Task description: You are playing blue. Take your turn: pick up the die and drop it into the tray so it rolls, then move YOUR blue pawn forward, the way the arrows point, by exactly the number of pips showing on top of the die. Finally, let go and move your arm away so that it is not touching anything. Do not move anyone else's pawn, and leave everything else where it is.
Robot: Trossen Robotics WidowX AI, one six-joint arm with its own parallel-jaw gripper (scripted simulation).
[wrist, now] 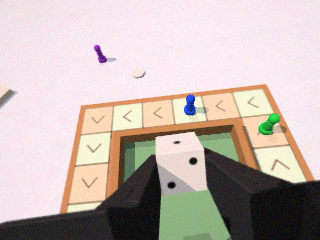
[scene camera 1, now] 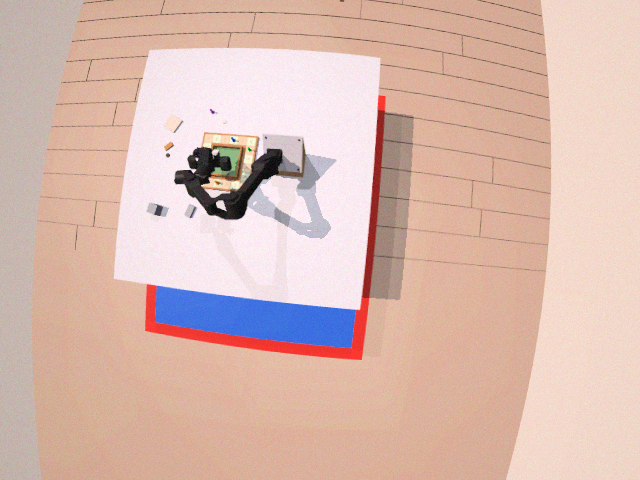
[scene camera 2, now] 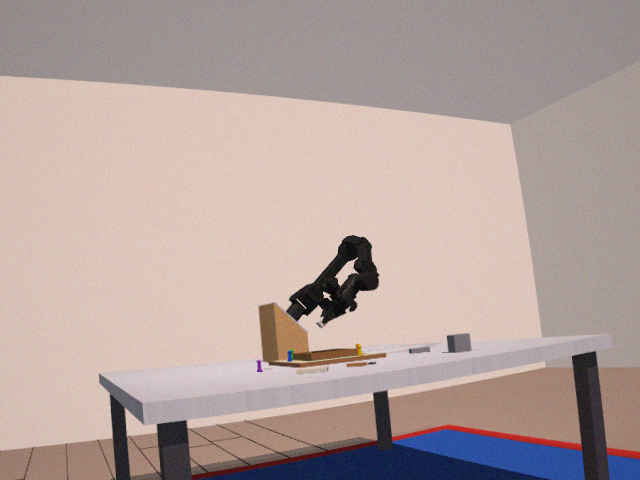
Labels:
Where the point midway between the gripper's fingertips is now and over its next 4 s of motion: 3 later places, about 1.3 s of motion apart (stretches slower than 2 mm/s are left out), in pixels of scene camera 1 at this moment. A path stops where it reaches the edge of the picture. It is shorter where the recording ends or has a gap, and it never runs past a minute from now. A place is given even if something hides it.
My gripper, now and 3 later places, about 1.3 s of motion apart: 216, 153; 221, 149; 230, 136; 233, 139

